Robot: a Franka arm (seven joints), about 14 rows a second.
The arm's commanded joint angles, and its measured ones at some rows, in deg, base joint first. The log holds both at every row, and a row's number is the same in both.
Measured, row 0:
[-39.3, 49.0, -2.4, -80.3, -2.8, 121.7, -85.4]
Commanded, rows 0 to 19:
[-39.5, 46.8, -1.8, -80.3, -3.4, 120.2, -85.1]
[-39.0, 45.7, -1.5, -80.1, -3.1, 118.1, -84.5]
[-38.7, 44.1, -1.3, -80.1, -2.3, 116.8, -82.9]
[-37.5, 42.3, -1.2, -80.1, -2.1, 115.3, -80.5]
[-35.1, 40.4, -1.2, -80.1, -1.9, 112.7, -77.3]
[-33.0, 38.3, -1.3, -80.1, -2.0, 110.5, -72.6]
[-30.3, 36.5, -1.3, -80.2, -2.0, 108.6, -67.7]
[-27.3, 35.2, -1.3, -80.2, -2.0, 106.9, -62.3]
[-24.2, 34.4, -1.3, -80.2, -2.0, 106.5, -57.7]
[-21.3, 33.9, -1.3, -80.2, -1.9, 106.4, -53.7]
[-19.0, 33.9, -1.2, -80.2, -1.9, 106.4, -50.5]
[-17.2, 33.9, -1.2, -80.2, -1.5, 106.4, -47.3]
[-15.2, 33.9, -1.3, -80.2, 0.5, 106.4, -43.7]
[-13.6, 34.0, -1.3, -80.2, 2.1, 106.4, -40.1]
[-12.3, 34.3, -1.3, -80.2, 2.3, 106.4, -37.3]
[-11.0, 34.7, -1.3, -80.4, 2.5, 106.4, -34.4]
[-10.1, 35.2, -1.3, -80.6, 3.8, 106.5, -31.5]
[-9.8, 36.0, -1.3, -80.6, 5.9, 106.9, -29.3]
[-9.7, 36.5, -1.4, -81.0, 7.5, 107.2, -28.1]
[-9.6, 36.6, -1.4, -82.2, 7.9, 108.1, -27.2]
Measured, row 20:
[-9.7, 36.2, -0.7, -80.7, 5.5, 106.7, -29.4]
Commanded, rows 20 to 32:
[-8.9, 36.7, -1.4, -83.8, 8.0, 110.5, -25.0]
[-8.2, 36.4, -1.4, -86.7, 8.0, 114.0, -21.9]
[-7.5, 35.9, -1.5, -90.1, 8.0, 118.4, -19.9]
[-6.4, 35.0, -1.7, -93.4, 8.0, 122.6, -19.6]
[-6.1, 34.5, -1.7, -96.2, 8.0, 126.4, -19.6]
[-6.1, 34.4, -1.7, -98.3, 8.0, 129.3, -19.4]
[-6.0, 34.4, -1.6, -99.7, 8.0, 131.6, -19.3]
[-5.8, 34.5, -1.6, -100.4, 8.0, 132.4, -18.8]
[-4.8, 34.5, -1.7, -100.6, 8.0, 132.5, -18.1]
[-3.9, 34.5, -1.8, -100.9, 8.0, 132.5, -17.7]
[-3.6, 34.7, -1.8, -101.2, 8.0, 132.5, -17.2]
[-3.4, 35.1, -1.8, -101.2, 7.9, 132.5, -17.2]
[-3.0, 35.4, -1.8, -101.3, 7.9, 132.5, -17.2]
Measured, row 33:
[-4.4, 37.1, -0.9, -98.7, 6.8, 131.6, -17.9]
